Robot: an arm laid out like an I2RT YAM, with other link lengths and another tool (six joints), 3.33 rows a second.
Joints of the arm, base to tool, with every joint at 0 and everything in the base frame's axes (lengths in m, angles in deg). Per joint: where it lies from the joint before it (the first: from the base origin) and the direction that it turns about. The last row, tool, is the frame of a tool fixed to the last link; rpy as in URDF.
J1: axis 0 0 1 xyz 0.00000 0.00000 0.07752
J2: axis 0 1 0 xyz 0.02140 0.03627 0.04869
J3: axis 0 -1 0 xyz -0.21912 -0.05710 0.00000
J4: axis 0 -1 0 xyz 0.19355 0.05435 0.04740
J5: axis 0 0 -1 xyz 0.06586 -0.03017 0.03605
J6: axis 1 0 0 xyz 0.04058 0.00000 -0.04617
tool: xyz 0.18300 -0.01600 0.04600 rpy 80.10 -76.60 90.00
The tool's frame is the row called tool.
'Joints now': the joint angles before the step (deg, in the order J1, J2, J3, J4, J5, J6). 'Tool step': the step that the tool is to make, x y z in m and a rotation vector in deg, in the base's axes. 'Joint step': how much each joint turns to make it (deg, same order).
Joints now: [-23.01 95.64 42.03 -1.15 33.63 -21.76]
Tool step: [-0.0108 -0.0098 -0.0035 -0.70 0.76 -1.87]
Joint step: [-1.65 0.69 -0.87 1.39 0.90 -0.44]
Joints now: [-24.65 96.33 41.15 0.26 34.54 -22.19]
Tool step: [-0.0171 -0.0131 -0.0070 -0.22 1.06 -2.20]
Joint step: [-3.14 0.63 -1.69 2.26 0.00 -1.40]
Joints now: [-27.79 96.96 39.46 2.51 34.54 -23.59]
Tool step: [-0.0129 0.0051 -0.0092 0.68 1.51 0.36]
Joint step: [-0.60 -1.22 -3.33 1.04 -0.45 -1.03]
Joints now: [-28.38 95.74 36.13 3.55 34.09 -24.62]
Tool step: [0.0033 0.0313 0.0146 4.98 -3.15 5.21]
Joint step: [0.51 -11.73 -2.43 -8.54 -7.50 -0.66]
